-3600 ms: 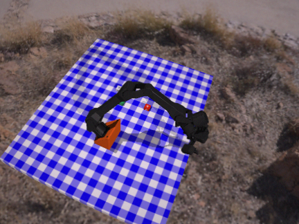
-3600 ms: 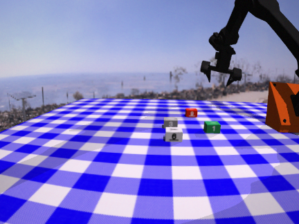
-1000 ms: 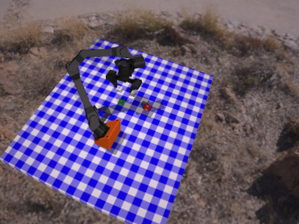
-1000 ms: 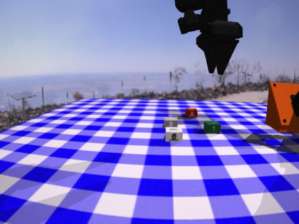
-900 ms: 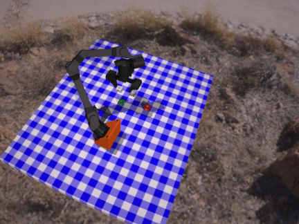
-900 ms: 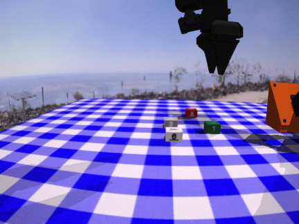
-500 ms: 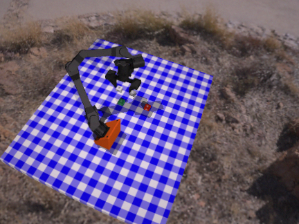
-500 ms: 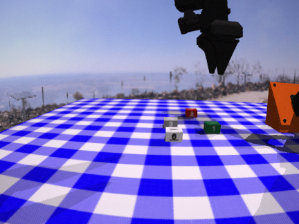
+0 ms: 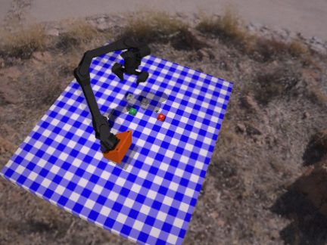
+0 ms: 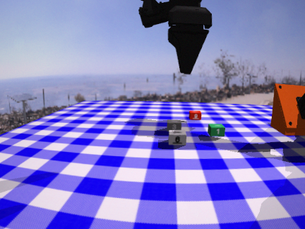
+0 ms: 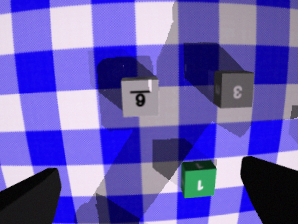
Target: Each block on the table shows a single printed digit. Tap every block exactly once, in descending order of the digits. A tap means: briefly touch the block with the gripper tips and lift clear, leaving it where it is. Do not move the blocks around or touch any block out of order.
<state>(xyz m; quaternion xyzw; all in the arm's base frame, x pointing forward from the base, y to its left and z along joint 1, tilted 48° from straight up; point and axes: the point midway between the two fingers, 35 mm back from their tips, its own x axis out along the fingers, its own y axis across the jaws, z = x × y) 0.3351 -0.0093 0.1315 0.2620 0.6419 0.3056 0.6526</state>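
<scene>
My gripper tip is now 21 cm to the left of the red block, 12 cm above it and 4 cm past it. The rest, counted from my gripper tip: white block marked 6 (12 cm below, 1 cm ahead); then grey block marked 3 (12 cm below, 9 cm to the right, 2 cm ahead); then green block marked 1 (12 cm below, 8 cm behind, 6 cm to the right).
</scene>
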